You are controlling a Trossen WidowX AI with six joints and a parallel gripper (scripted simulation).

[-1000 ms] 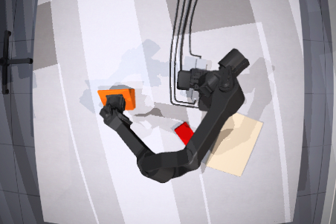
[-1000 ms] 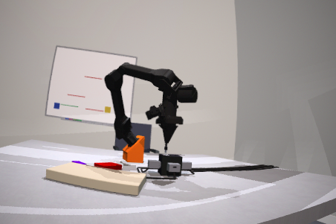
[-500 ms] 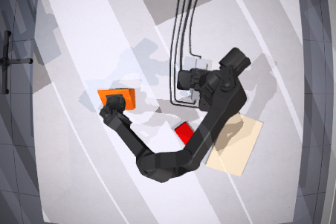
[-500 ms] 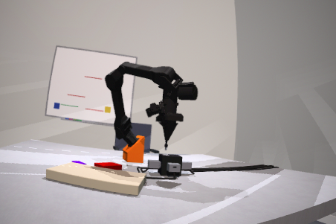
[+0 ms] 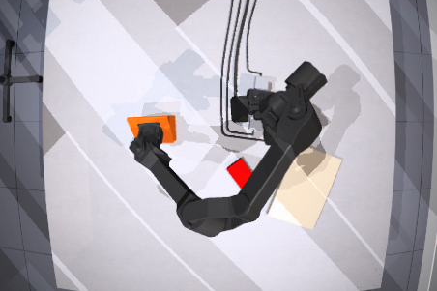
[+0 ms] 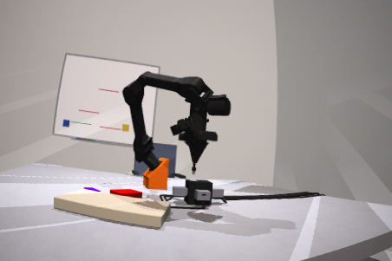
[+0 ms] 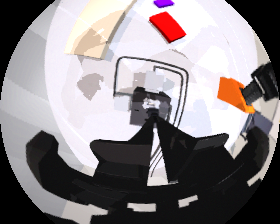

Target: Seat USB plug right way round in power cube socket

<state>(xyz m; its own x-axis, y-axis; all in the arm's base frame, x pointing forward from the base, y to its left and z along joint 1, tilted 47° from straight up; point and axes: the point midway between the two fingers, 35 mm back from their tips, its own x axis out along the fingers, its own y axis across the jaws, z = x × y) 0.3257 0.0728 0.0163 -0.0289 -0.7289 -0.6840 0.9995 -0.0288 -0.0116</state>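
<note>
The small USB plug is 2 cm below my gripper tip. Round my gripper tip: beige block (27 cm to the right, 15 cm ahead, 12 cm below); red block (21 cm to the right, 13 cm below, 6 cm behind); purple piece (32 cm to the right, 13 cm below, 6 cm behind).
</note>
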